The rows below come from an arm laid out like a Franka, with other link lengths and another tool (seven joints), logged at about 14 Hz.
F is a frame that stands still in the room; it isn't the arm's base.
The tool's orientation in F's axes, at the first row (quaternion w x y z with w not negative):
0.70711, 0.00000, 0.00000, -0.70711
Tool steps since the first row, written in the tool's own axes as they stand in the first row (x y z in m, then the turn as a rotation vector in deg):
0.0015, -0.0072, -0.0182, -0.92, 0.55, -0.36
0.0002, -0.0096, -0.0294, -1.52, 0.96, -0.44
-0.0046, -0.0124, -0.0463, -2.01, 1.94, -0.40
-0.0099, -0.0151, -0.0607, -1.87, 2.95, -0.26
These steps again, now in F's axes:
-0.0072, -0.0015, -0.0182, 0.55, 0.92, -0.36
-0.0096, -0.0002, -0.0294, 0.96, 1.52, -0.44
-0.0124, 0.0046, -0.0463, 1.94, 2.01, -0.40
-0.0151, 0.0099, -0.0607, 2.95, 1.87, -0.26

